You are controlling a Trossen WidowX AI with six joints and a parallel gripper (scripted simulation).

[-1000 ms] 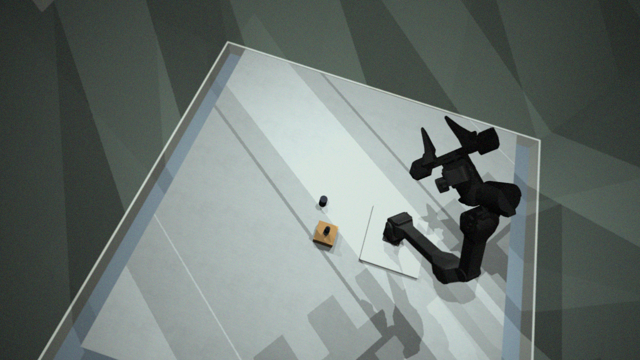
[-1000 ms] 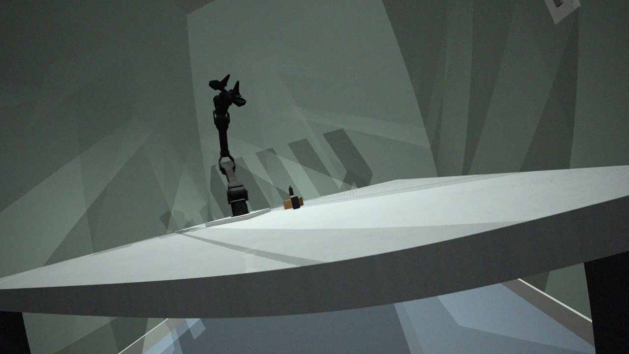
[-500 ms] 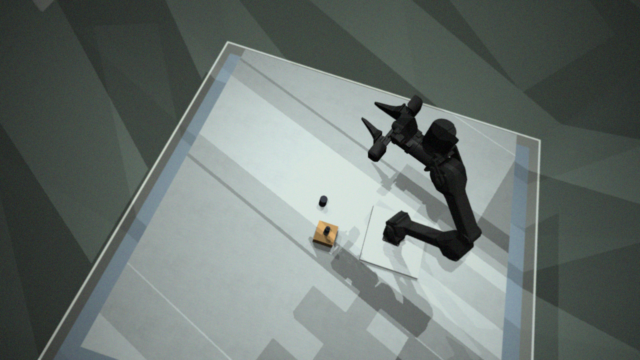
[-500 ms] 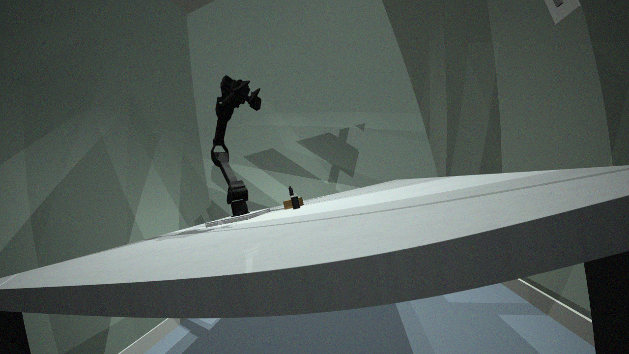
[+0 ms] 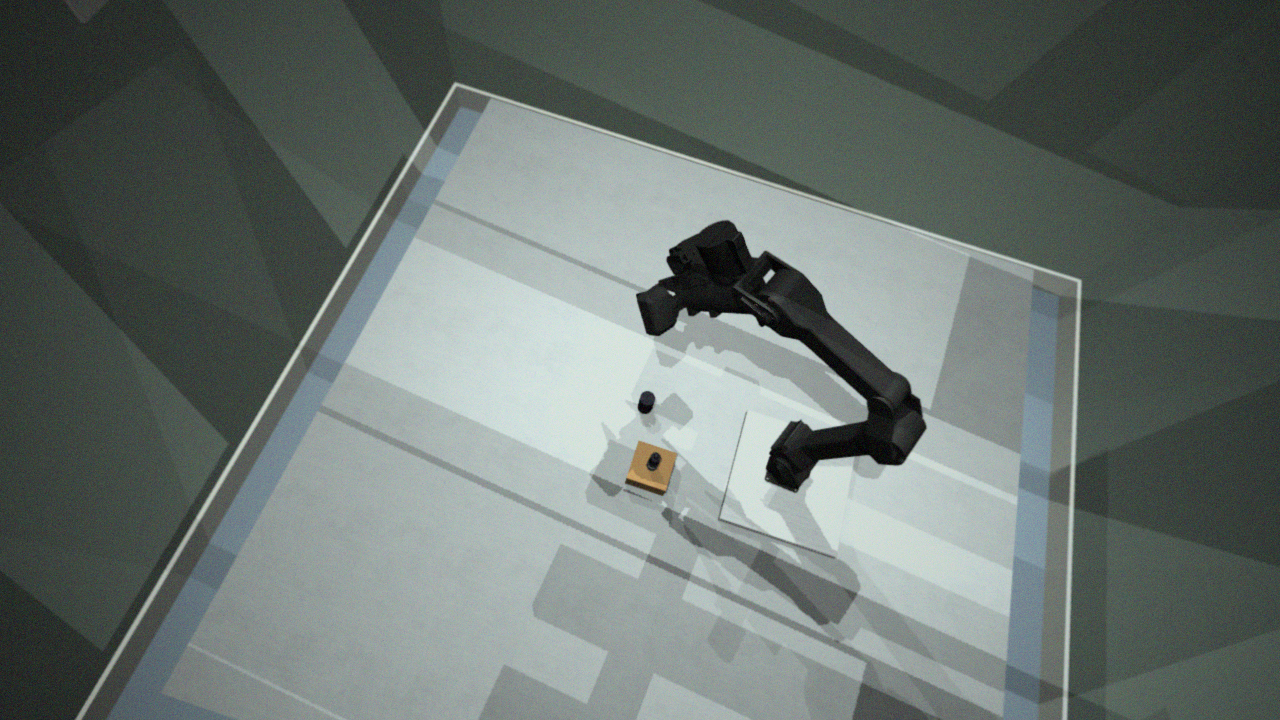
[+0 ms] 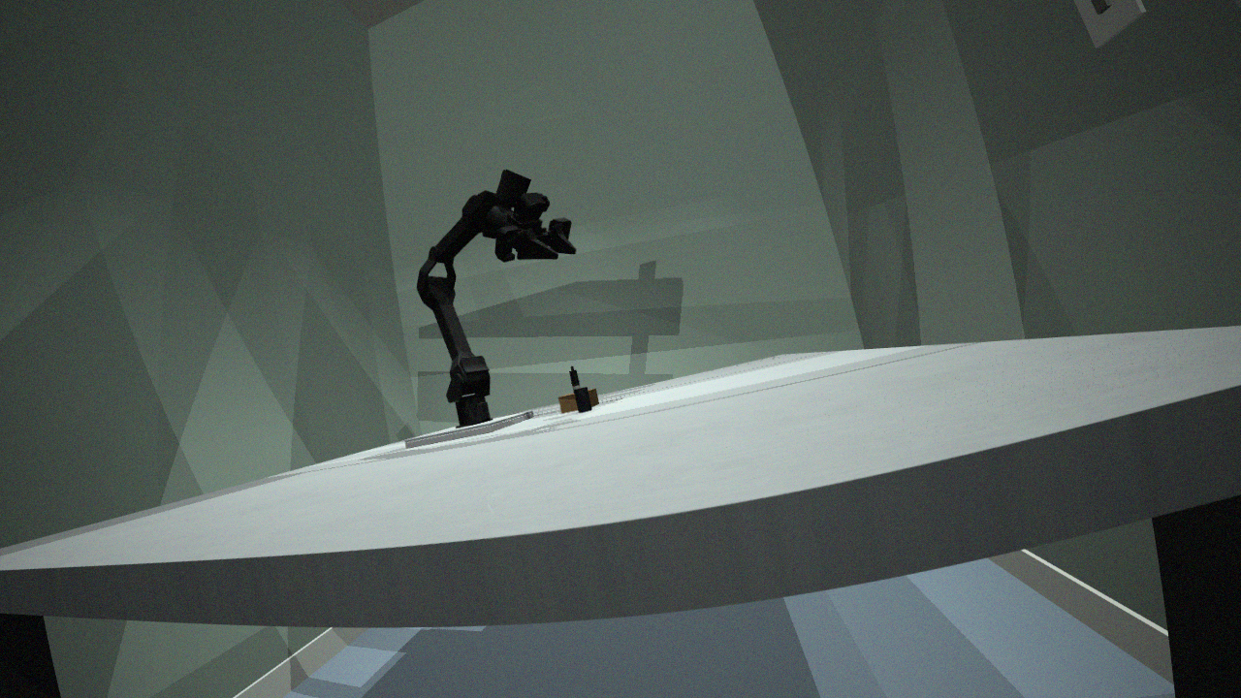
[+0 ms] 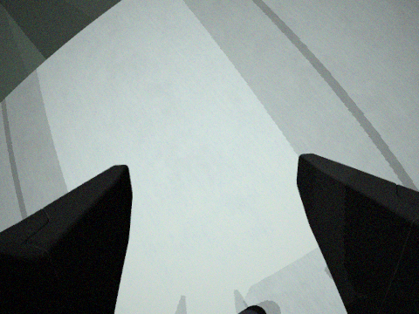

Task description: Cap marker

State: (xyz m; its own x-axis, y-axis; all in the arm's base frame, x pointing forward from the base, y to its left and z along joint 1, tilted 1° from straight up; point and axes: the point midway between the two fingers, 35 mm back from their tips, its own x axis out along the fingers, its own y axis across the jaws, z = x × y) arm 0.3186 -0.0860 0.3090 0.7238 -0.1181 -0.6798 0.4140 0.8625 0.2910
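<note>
Right now the dark cap is 60 mm behind my gripper tip, 70 mm to the left of it and 280 mm below it.
</note>
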